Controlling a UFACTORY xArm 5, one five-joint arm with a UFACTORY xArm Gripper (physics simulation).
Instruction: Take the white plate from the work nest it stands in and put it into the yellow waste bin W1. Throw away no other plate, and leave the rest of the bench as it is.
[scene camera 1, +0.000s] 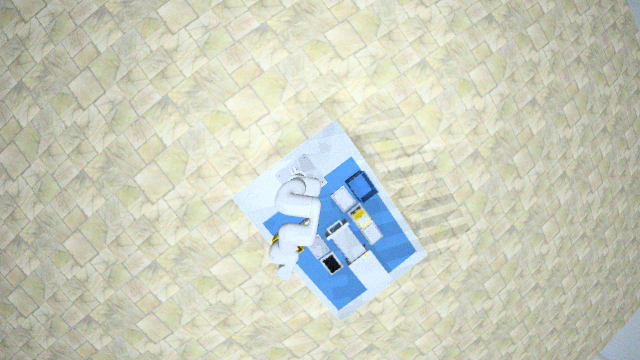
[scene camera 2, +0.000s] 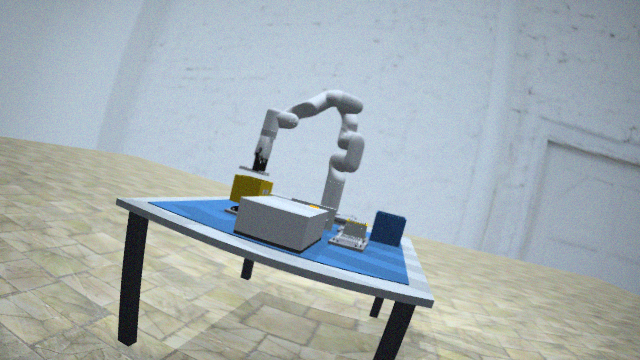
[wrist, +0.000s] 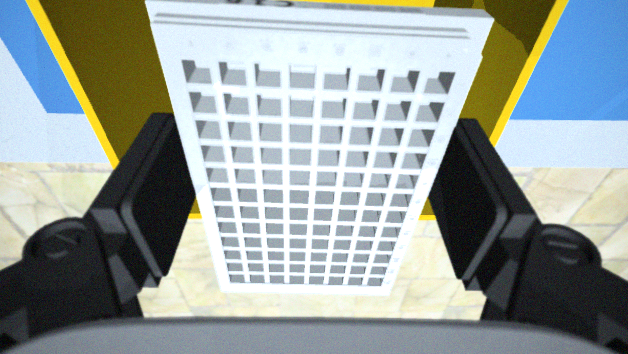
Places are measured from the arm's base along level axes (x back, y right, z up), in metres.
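Pixels of known places: gripper, fingertip midpoint: (scene camera 2: 258, 171) (wrist: 314, 152).
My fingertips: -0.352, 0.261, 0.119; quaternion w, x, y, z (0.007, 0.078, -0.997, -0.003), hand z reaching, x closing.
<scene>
For each thing: its top centre in the pictures, then the offset to it from my fingertips, as dx, dy, dz.
- white plate, middle of its top: (wrist: 311, 210) (scene camera 2: 254, 168) -0.003, +0.020, +0.007
- yellow waste bin, middle of its top: (wrist: 300, 118) (scene camera 2: 254, 178) +0.003, +0.011, -0.035
- black-topped item, middle of its top: (scene camera 1: 332, 264) -0.327, -0.172, -0.129
- flat pale nest, middle of its top: (scene camera 1: 317, 247) -0.153, -0.143, -0.137
- yellow-topped rack, middle of its top: (scene camera 2: 358, 220) (scene camera 1: 362, 218) -0.098, -0.524, -0.079
- dark blue bin, middle of its top: (scene camera 2: 391, 215) (scene camera 1: 363, 187) +0.106, -0.620, -0.035
The white plate (scene camera 2: 246, 168) (wrist: 301, 150), a grid of square wells, is held level between the black fingers. My gripper (scene camera 2: 259, 167) (wrist: 314, 152) is shut on its two long sides. In scene camera 1 the arm hides the gripper and the plate. The yellow waste bin (scene camera 1: 275, 241) (scene camera 2: 248, 188) (wrist: 115, 75) stands at the table's edge, open at the top. The plate is above the bin's opening, a small gap over the rim in scene camera 2. In the wrist view the bin's side walls show to the left and right of the plate, roughly parallel to it.
A large grey box-shaped device (scene camera 1: 347, 240) (scene camera 2: 280, 222) stands mid-bench. A black-topped item (scene camera 1: 331, 263) and a flat pale nest (scene camera 1: 319, 247) lie near the bin. Across the bench are a yellow-topped rack (scene camera 1: 360, 216), pale nests (scene camera 1: 343, 198) (scene camera 1: 371, 233) and a dark blue bin (scene camera 2: 388, 228).
</scene>
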